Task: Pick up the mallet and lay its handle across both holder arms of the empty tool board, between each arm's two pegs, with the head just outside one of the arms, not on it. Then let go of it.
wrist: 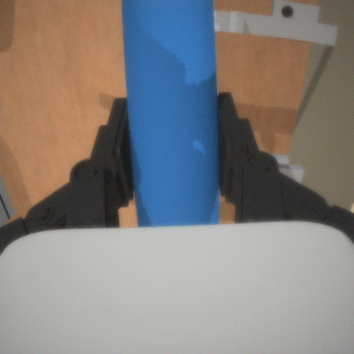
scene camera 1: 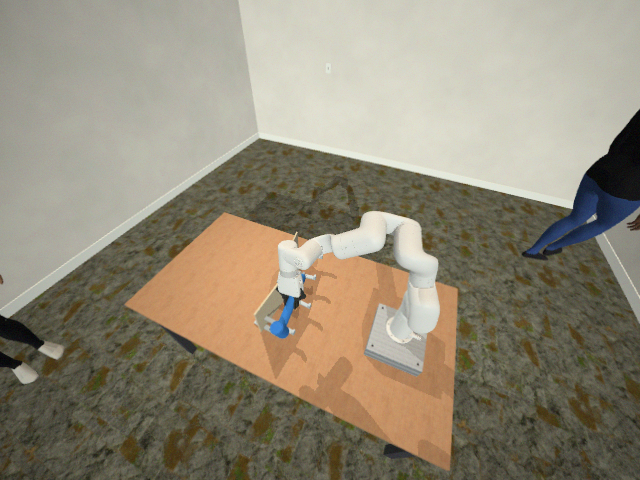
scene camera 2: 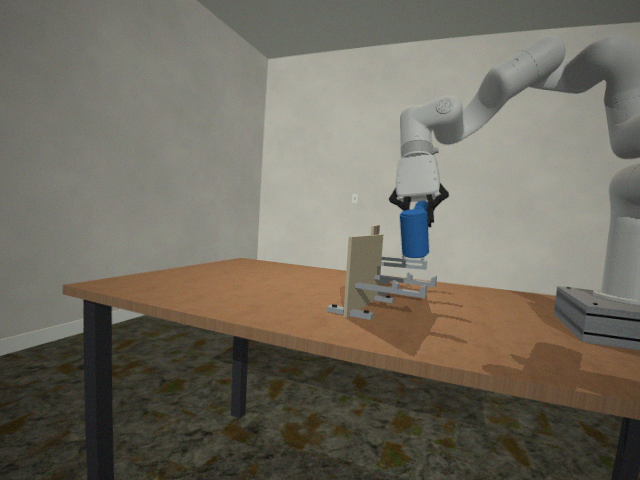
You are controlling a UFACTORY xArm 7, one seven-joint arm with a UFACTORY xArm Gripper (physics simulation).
Path:
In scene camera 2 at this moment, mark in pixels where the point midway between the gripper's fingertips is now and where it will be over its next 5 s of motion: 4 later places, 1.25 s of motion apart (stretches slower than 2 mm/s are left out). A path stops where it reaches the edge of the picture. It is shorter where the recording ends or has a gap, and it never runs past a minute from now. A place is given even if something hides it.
My gripper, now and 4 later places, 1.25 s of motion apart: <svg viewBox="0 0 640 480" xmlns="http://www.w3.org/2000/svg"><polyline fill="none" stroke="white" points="419,226 420,229 419,232 416,264 415,283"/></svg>

